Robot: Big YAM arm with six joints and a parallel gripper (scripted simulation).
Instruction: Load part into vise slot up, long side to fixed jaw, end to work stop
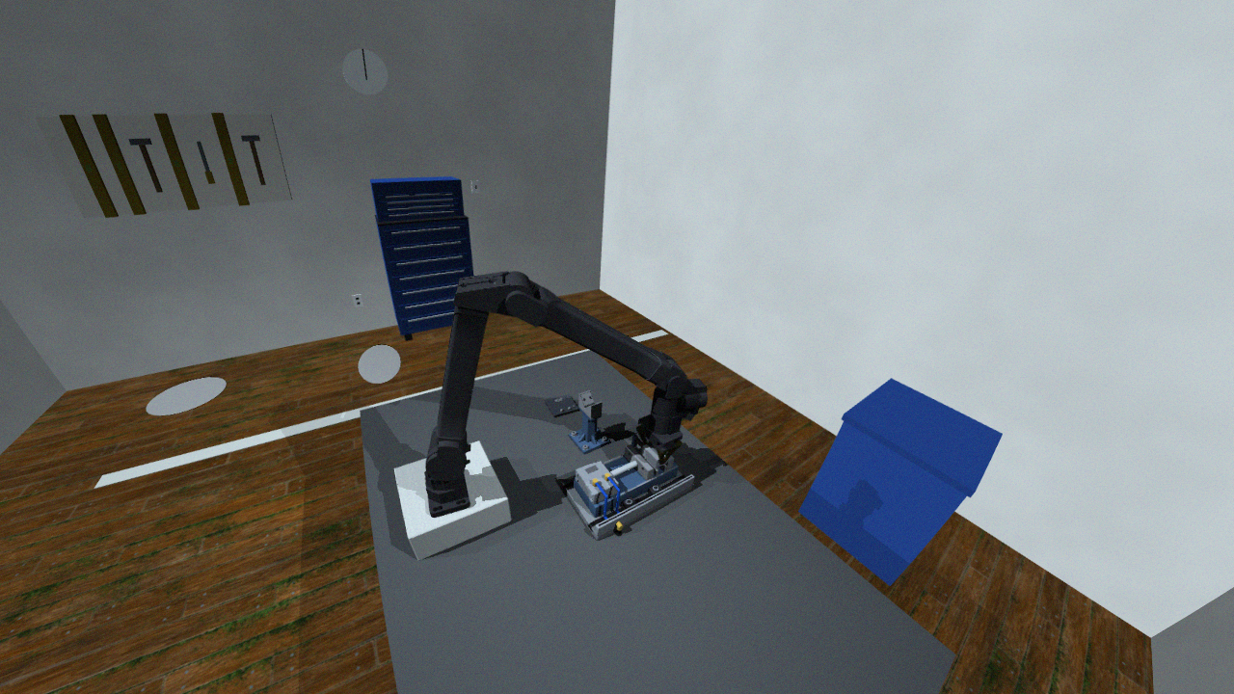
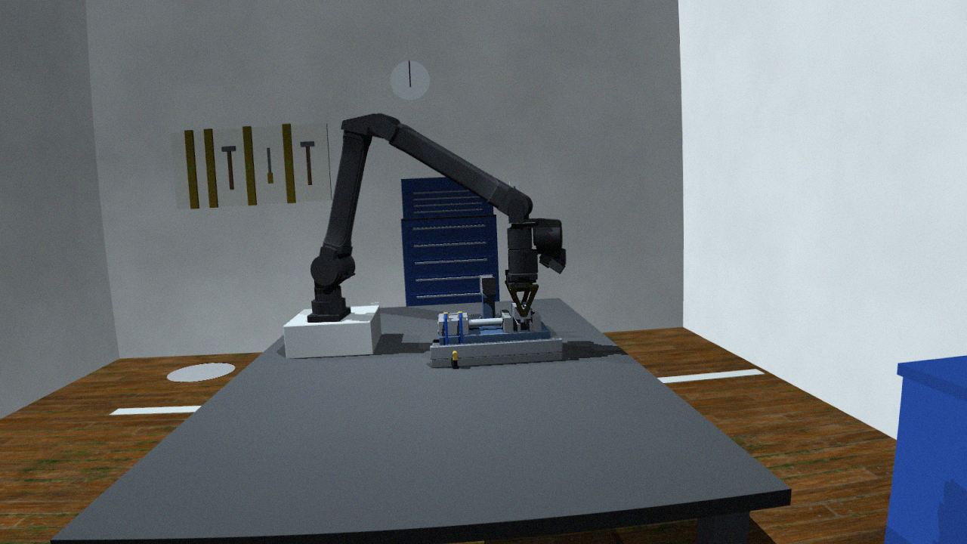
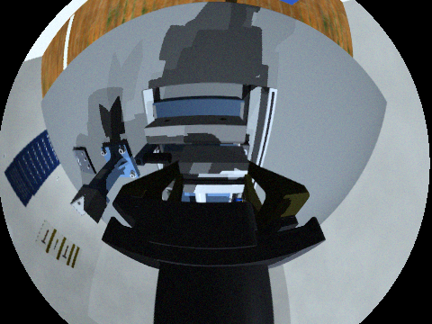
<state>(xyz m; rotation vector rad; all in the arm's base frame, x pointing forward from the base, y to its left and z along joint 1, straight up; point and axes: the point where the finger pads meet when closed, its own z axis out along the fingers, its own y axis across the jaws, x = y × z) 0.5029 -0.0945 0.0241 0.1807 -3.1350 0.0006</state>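
Now: hand 7 cm past the vise, 7 cm above it and 1 cm to the right of it. The rest, counted from my hand: air cylinder (17 cm behind, 3 cm below); part (right at my hand).
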